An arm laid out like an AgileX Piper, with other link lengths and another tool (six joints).
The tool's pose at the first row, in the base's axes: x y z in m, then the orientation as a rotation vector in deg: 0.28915 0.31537 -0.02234 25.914 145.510 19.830
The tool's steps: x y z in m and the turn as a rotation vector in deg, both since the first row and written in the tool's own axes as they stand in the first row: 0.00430 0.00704 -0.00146 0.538 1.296 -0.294; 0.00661 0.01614 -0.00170 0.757 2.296 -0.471; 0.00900 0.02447 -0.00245 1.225 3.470 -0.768; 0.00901 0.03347 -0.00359 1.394 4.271 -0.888; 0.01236 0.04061 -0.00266 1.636 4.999 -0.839
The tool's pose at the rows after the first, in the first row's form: 0.28664 0.32321 -0.02078 25.654 146.959 19.443; 0.28691 0.33235 -0.01863 25.438 148.015 19.408; 0.28664 0.34074 -0.01636 25.146 149.325 19.061; 0.28823 0.34877 -0.01245 24.993 150.166 19.046; 0.28781 0.35670 -0.01239 25.095 150.933 18.977
